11 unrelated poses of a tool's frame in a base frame.
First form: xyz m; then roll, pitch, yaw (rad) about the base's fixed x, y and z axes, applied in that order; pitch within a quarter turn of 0, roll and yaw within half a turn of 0.
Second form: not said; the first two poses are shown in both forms.
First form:
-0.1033 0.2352 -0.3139 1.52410 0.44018 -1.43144
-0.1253 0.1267 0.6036 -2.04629 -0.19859 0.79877
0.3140 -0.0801 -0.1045 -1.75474 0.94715 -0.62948
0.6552 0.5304 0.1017 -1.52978 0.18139 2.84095
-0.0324 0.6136 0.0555 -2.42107 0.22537 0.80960
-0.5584 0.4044 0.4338 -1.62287 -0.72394 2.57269
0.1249 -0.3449 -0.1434 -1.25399 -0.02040 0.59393
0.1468 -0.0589 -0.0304 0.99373 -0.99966 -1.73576
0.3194 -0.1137 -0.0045 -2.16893 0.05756 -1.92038
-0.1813 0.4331 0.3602 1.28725 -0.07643 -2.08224
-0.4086 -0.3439 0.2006 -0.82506 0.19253 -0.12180
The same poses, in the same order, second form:
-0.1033 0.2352 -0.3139 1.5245 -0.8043 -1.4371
-0.1253 0.1267 0.6036 -1.8361 -0.9099 0.2973
0.3140 -0.0801 -0.1045 -1.2737 1.1113 0.3577
0.6552 0.5304 0.1017 -0.5126 -2.0521 2.1979
-0.0324 0.6136 0.0555 -2.3330 -0.8840 0.6291
-0.5584 0.4044 0.4338 0.1091 -1.7973 1.3638
0.1249 -0.3449 -0.1434 -1.2088 -0.3886 0.5004
0.1468 -0.0589 -0.0304 -0.1148 -1.3317 -0.9927
0.3194 -0.1137 -0.0045 -1.3232 1.9533 -0.9829
-0.1813 0.4331 0.3602 0.6922 -1.3336 -1.6971
-0.4086 -0.3439 0.2006 -0.8097 0.2311 -0.0351

